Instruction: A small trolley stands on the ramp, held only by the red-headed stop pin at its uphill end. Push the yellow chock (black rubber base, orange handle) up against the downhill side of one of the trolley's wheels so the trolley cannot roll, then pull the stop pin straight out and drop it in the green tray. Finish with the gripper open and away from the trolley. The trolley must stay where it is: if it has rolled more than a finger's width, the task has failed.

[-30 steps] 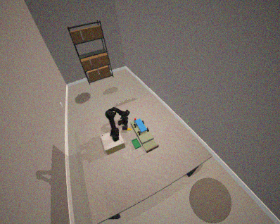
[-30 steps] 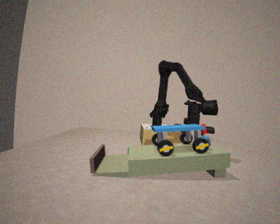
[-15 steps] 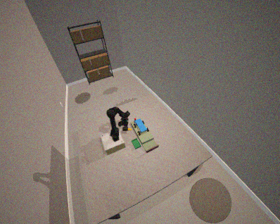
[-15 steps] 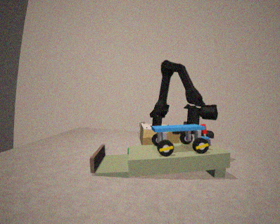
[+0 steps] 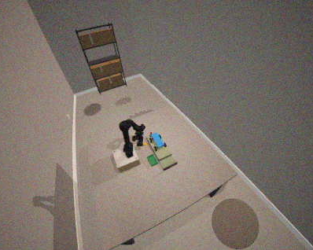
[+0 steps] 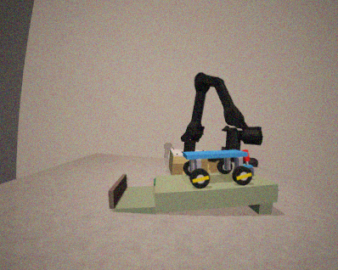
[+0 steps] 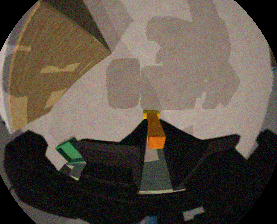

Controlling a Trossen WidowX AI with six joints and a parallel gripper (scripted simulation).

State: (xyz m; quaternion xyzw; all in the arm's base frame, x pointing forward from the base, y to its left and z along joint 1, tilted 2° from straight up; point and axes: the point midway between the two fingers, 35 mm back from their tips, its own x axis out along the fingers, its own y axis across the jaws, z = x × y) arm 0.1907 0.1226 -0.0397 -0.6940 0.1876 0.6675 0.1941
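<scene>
My gripper tip is now 120 mm short of the red-headed stop pin, 30 mm to the left of it and 100 mm below it. The rest, counted from my gripper tip: trolley: 130 mm ahead, 150 mm to the right, 80 mm above; yellow chock: 20 mm ahead, 10 mm to the right, 10 mm below; green tray: 10 mm behind, 250 mm to the right, 40 mm below.
</scene>
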